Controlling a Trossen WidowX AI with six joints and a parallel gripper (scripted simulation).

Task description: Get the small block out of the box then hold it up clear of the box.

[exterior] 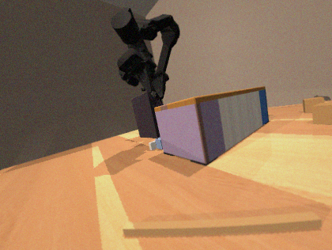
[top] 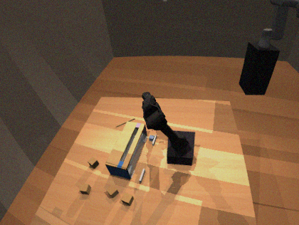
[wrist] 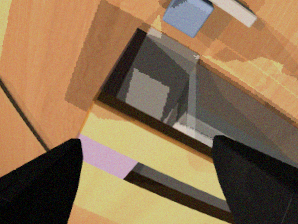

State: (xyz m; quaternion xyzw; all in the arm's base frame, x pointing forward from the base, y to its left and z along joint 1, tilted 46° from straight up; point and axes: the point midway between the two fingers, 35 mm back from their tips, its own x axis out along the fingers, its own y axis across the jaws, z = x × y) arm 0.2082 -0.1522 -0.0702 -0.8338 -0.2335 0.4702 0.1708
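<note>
My gripper tip is 150 mm above the block, 20 mm past it and 10 mm to the right of it. The rest, counted from my gripper tip: box 140 mm to the left, 100 mm below, 90 mm ahead; thin stick 210 mm ahead, 180 mm to the right, 160 mm below.
</note>
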